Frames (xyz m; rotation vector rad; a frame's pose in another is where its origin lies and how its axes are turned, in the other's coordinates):
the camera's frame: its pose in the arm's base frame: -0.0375 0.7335 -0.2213 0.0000 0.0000 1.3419
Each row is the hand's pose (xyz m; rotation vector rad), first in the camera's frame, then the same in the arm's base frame.
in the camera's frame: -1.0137 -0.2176 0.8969 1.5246 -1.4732 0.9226
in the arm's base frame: -0.0556 -0.3031 0.6756 2.4856 -0.2426 1.5968
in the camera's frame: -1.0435 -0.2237 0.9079 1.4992 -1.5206 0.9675
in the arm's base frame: -0.0564 -0.3335 0.6866 2.5108 -0.3067 1.6248
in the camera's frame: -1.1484 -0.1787 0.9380 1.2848 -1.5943 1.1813
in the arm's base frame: -0.1240 -0.4255 0.7167 2.4418 -0.5500 1.8671
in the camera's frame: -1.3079 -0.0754 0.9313 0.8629 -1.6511 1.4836
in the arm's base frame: -0.2608 -0.5574 0.7100 -1.9984 0.8883 -2.0583
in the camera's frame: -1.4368 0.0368 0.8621 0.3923 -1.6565 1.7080
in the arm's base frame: -0.3994 -0.6575 0.6408 -1.5035 1.1845 -2.1484
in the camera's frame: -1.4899 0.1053 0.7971 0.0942 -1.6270 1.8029
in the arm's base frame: -0.4781 -0.6936 0.5758 -1.1963 1.3400 -2.1750
